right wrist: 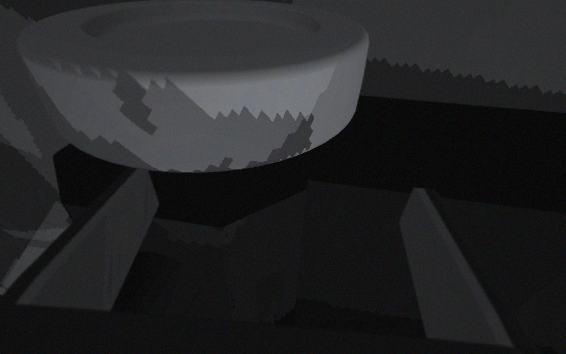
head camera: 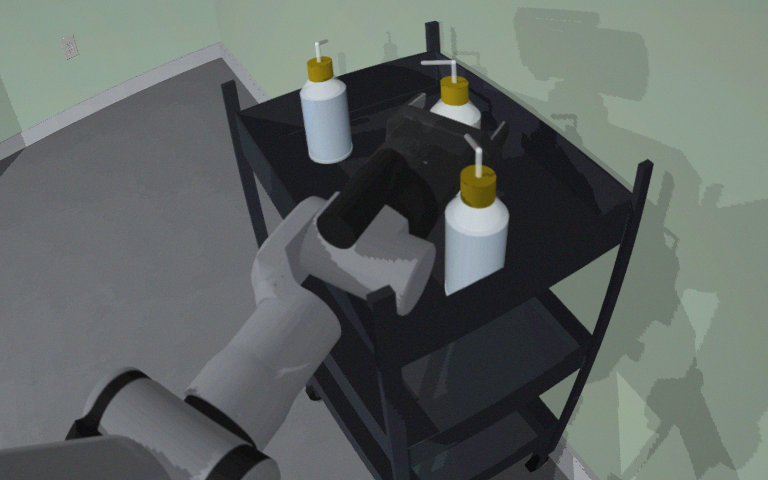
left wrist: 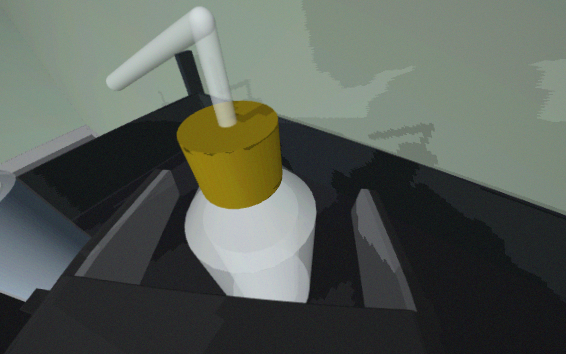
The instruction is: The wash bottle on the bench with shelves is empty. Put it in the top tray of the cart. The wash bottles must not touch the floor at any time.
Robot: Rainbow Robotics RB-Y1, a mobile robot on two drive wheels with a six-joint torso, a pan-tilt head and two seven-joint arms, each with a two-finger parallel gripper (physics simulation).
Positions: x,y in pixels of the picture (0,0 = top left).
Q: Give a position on a white wash bottle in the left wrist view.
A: At 251,223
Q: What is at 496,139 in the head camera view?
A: The left gripper.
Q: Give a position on a black three-tier cart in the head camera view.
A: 456,381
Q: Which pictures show the white wash bottle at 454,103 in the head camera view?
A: The head camera view and the left wrist view only.
